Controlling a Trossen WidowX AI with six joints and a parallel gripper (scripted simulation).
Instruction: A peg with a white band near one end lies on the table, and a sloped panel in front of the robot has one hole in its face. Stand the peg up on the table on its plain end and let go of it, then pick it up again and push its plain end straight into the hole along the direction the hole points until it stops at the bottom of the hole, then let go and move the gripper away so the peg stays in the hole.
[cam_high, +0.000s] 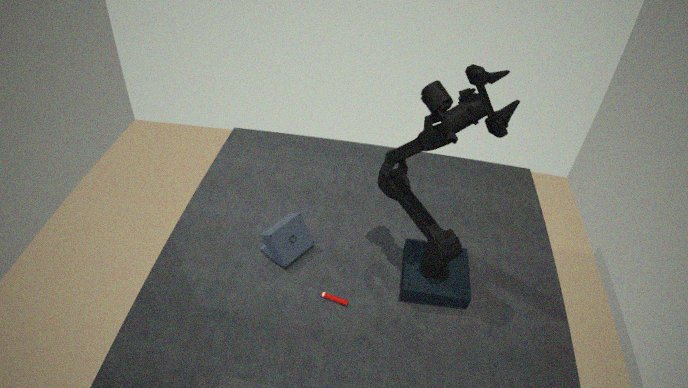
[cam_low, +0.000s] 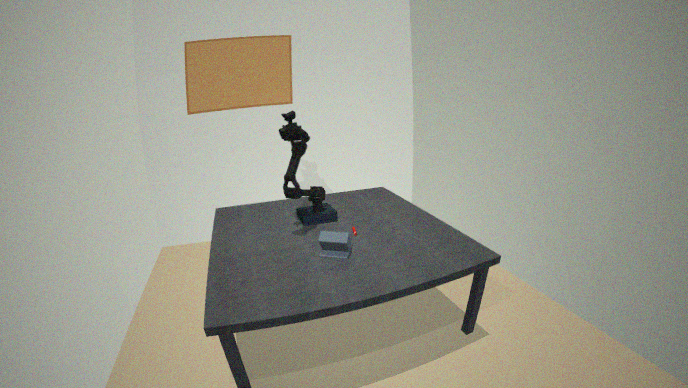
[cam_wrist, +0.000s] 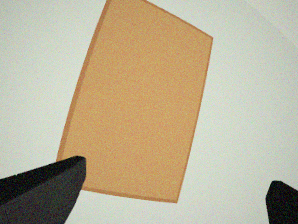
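The red peg lies 400 mm ahead of my gripper tip, 280 mm to the left of it and 580 mm below it. The rest, counted from my gripper tip: sloped panel (550 mm ahead, 120 mm to the left, 540 mm below).
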